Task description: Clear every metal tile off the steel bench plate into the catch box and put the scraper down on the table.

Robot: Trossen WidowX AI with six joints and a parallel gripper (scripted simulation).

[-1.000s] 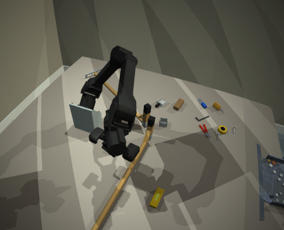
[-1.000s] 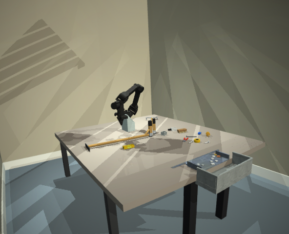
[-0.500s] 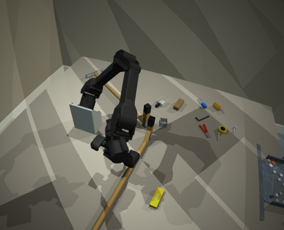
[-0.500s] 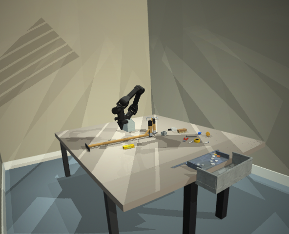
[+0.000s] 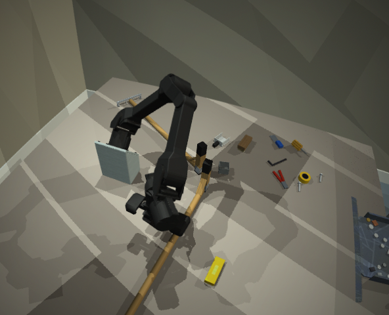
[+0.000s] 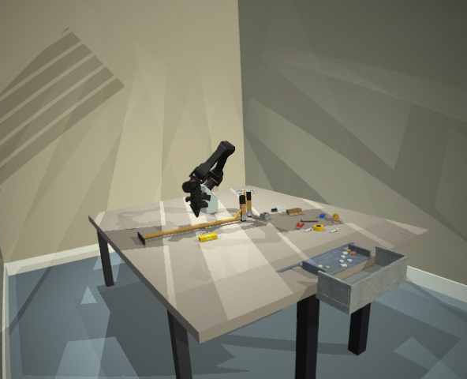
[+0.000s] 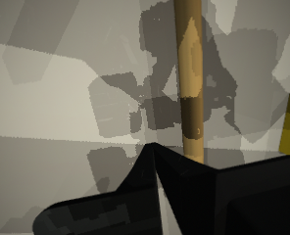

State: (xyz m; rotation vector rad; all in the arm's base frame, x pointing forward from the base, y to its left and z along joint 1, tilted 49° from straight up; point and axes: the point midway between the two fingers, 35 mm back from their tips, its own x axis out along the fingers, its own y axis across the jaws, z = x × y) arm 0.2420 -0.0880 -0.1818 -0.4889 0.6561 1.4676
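Now: gripper tip 50 mm short of the long scraper, 30 mm to the left of it and 10 mm below it. The rest, counted from my gripper tip: small grey box 120 mm ahead, 370 mm to the left, 50 mm below; yellow spirit level 210 mm ahead, 50 mm to the right, 40 mm below; rake 210 mm behind, 480 mm to the left, 10 mm above.
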